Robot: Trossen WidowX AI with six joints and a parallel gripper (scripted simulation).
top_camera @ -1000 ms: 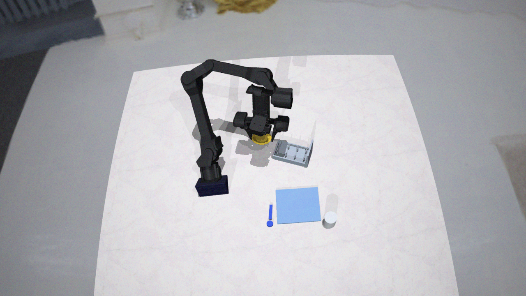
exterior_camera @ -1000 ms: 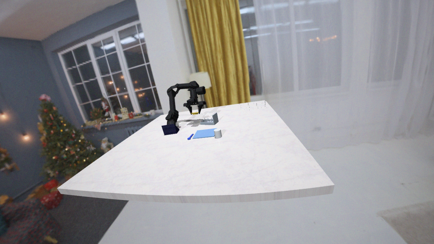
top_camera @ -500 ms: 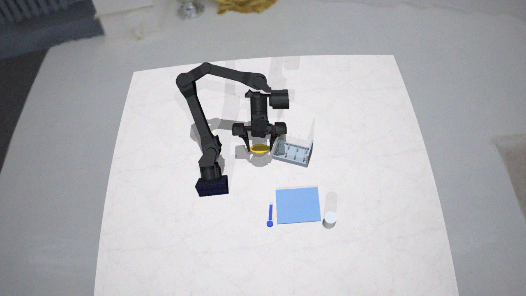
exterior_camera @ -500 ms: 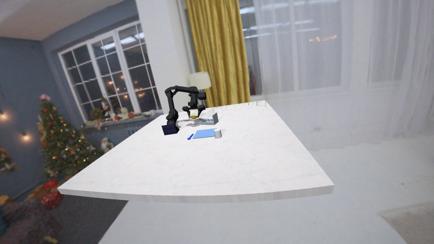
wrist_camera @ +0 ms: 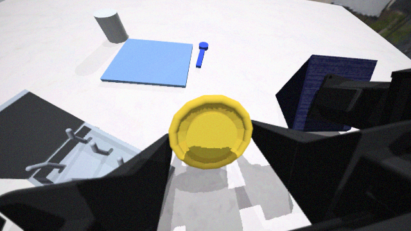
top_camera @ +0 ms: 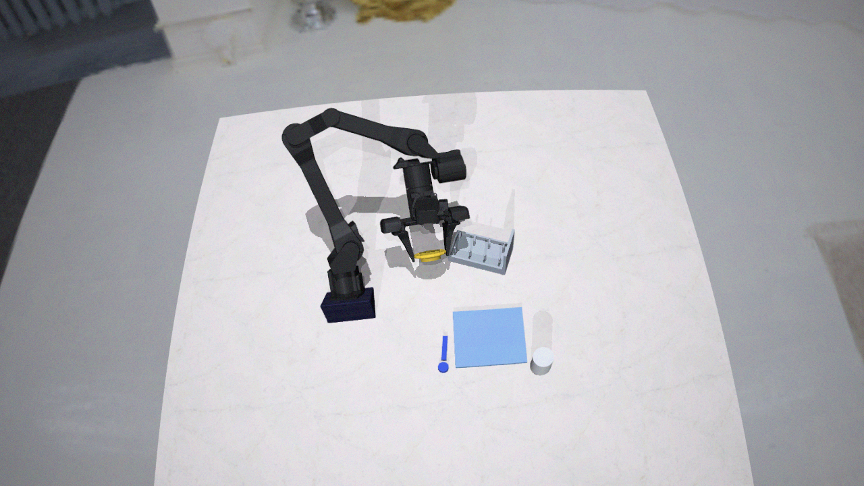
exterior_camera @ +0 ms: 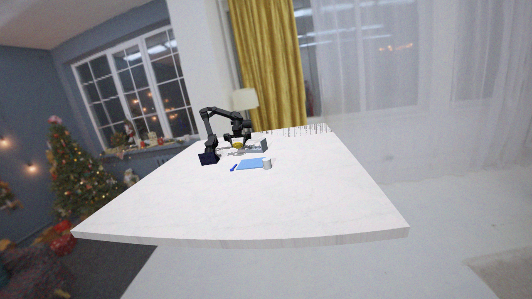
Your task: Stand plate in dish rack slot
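My gripper tip is now 110 mm short of the grey dish rack, 50 mm to the right of it and 40 mm above it. The rest, counted from my gripper tip: light blue mat 120 mm ahead, 160 mm to the right, 60 mm below; then blue spoon 30 mm ahead, 210 mm to the right, 60 mm below; then yellow plate 10 mm to the left, 10 mm above.
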